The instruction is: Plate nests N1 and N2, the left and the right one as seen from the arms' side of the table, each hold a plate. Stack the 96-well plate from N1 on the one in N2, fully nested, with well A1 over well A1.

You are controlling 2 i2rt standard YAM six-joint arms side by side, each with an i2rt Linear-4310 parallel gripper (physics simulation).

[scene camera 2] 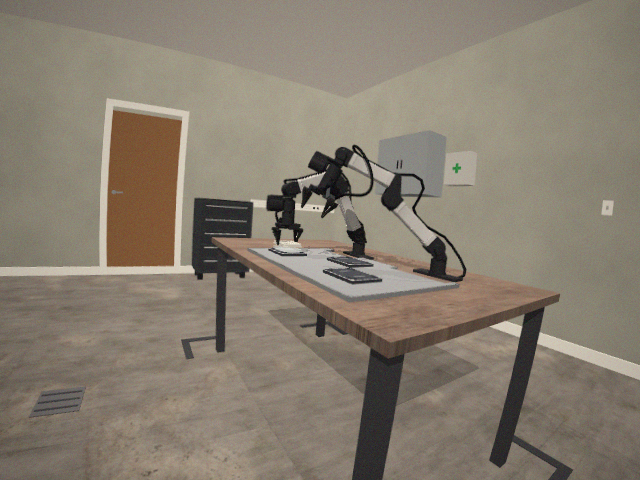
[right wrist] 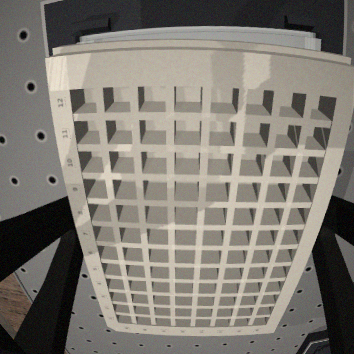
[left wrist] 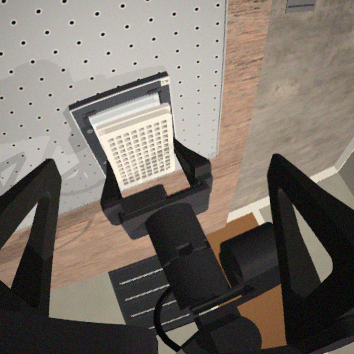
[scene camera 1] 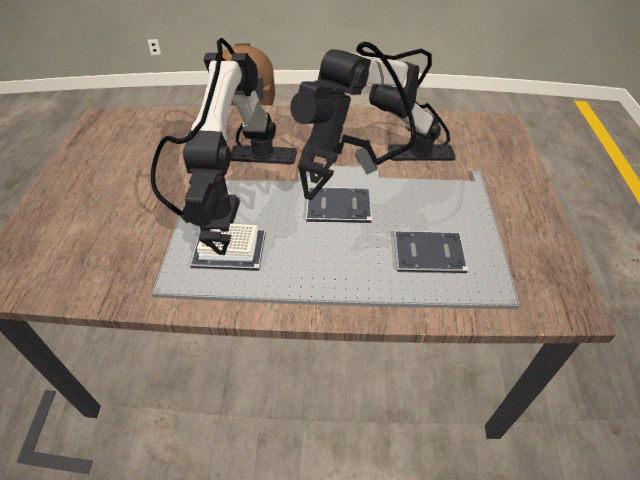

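Where they show: left gripper, fingertip midpoint: [scene camera 2: 311, 213] [left wrist: 161, 165] [scene camera 1: 311, 190]; right gripper, fingertip midpoint: [right wrist: 198, 207] [left wrist: 139, 149] [scene camera 1: 225, 240]; left arm's base, link origin: [scene camera 2: 436, 276] [scene camera 1: 421, 153]; right arm's base, link origin: [scene camera 2: 357, 256] [scene camera 1: 262, 155].
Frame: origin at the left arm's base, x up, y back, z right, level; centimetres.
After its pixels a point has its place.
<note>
A cream 96-well plate [scene camera 1: 242, 238] @(x 6.3, y -39.7, z 49.4 cm) [left wrist: 142, 150] @(x 6.4, y -39.4, z 52.1 cm) [right wrist: 188, 174] @(x 6.4, y -39.2, z 55.8 cm) lies over a clear plate [left wrist: 125, 112] @(x 3.9, y -39.3, z 47.2 cm) [right wrist: 200, 35] @(x 3.9, y -38.5, z 59.4 cm) in nest N2 [scene camera 1: 261, 246] @(x 2.5, y -38.9, z 45.4 cm) [left wrist: 120, 95] @(x 2.5, y -39.5, z 45.8 cm) [right wrist: 200, 12] @(x 2.5, y -38.3, z 60.2 cm), at the left of scene camera 1. My right gripper [scene camera 1: 225, 240] @(x 5.0, y -39.1, z 53.6 cm) [scene camera 2: 287, 241] @(x 5.0, y -39.1, z 53.6 cm) is shut on the cream plate's two long sides. The cream plate's number 12 end faces the top of the right wrist view; its seating and the lower plate's A1 are hidden or unclear. Nest N1 [scene camera 1: 431, 251] @(x 2.5, y -41.6, z 5.3 cm) [scene camera 2: 352, 275] @(x 2.5, y -42.9, z 3.2 cm), at the front right in scene camera 1, holds no plate. My left gripper [scene camera 1: 338, 178] [scene camera 2: 314, 210] @(x 20.7, y -40.3, z 33.2 cm) is open and empty, high above the board.
A third, empty nest [scene camera 1: 338, 205] @(x 2.5, y -25.2, z 26.5 cm) [scene camera 2: 349, 261] @(x 2.4, y -25.9, z 24.5 cm) lies behind and between the other two in scene camera 1, below the left gripper. The nests sit on a grey perforated board [scene camera 1: 330, 279] @(x 1.3, y -48.3, z 29.4 cm) [scene camera 2: 413, 291] @(x 0.9, y -33.8, z -14.0 cm) on a wooden table [scene camera 1: 77, 232] @(x 0.0, y -30.2, z 96.4 cm). Black cables loop beside both arms.
</note>
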